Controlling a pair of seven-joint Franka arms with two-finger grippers.
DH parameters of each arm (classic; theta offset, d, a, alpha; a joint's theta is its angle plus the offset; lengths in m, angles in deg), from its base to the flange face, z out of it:
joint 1: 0 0.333 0 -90
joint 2: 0 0 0 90
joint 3: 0 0.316 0.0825 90
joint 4: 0 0 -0.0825 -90
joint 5: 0 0.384 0 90
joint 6: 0 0 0.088 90
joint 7: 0 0.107 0 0
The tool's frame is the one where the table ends.
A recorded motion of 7 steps. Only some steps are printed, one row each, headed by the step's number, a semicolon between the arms.
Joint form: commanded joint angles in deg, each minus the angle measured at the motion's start. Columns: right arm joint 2, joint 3, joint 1, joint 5, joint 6, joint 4, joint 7; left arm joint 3, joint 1, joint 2, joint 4, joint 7, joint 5, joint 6.
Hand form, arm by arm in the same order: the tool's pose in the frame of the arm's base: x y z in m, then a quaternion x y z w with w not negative. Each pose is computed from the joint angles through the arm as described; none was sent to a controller.
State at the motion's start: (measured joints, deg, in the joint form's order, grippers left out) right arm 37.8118 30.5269 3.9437 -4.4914 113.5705 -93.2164 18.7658; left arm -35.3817 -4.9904 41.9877 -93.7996 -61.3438 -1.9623 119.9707
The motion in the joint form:
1: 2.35 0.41 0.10 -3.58 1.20 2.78 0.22; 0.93 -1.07 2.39 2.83 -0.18 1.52 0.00
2: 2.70 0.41 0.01 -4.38 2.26 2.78 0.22; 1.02 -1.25 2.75 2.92 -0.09 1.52 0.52
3: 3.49 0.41 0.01 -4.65 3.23 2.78 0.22; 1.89 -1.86 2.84 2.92 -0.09 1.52 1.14
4: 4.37 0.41 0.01 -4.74 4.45 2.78 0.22; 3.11 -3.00 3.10 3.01 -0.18 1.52 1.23
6: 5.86 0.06 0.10 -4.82 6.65 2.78 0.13; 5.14 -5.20 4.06 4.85 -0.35 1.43 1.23
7: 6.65 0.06 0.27 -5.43 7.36 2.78 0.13; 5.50 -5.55 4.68 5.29 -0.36 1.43 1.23
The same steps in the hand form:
1: 0.5846 0.3388 0.2590 -0.98059 -0.13528 0.12841 0.06045; 0.5511 -0.3983 0.2328 0.94716 0.23220 -0.20717 0.07777
2: 0.5871 0.3382 0.2563 -0.98144 -0.13695 0.12020 0.05969; 0.5513 -0.3996 0.2299 0.94717 0.23209 -0.20639 0.08002
3: 0.5880 0.3388 0.2490 -0.98150 -0.13688 0.11853 0.06223; 0.5525 -0.3988 0.2261 0.94770 0.23444 -0.20173 0.07877
4: 0.5889 0.3398 0.2411 -0.98161 -0.13568 0.11637 0.06695; 0.5511 -0.3999 0.2192 0.94846 0.23488 -0.20033 0.07161
6: 0.5916 0.3395 0.2266 -0.98210 -0.13218 0.11192 0.07405; 0.5551 -0.4054 0.2134 0.94974 0.23661 -0.19358 0.06743
7: 0.5906 0.3413 0.2189 -0.98180 -0.13545 0.11112 0.07331; 0.5558 -0.4059 0.2083 0.94932 0.23755 -0.19503 0.06582

